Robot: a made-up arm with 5 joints.
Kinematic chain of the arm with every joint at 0, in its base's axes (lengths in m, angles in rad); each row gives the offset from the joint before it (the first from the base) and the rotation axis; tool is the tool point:
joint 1: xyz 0 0 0.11 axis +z
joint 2: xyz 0.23 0.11 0 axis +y
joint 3: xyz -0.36 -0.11 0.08 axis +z
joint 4: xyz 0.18 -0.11 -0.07 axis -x
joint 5: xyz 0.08 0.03 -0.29 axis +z
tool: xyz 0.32 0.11 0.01
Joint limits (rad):
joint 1: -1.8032..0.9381
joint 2: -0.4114..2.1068
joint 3: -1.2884..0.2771
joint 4: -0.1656..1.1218
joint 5: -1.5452..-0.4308
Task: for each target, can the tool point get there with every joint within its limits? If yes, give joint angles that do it. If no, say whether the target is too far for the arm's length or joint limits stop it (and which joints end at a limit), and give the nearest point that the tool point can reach.
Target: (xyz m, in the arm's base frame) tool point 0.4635 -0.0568 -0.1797
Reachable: yes | joints 0.4537 0.1478 -0.0692 0.0773 -0.6725
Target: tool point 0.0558 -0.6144 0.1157
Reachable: yes | joints 0.1929 0.9081 -0.7985 0.2681 -0.7999
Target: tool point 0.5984 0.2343 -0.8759
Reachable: no: joint limits stop it (at a limit: joint 3, joint 5) | nearest point 0.3478 0.1362 -0.2321 | short by 0.698 m
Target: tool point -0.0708 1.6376 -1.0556
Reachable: no: too far | nearest point -0.3936 0.5218 -0.2506 | short by 1.413 m
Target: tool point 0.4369 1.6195 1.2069
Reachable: no: too far | nearest point 0.8312 0.2899 0.6558 | short by 1.492 m
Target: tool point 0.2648 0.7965 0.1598
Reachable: no: joint limits stop it (at a limit: joint 1, joint 2, joint 3, joint 4, joint 5) | nearest point 0.2457 0.5014 -0.0416 | short by 0.358 m
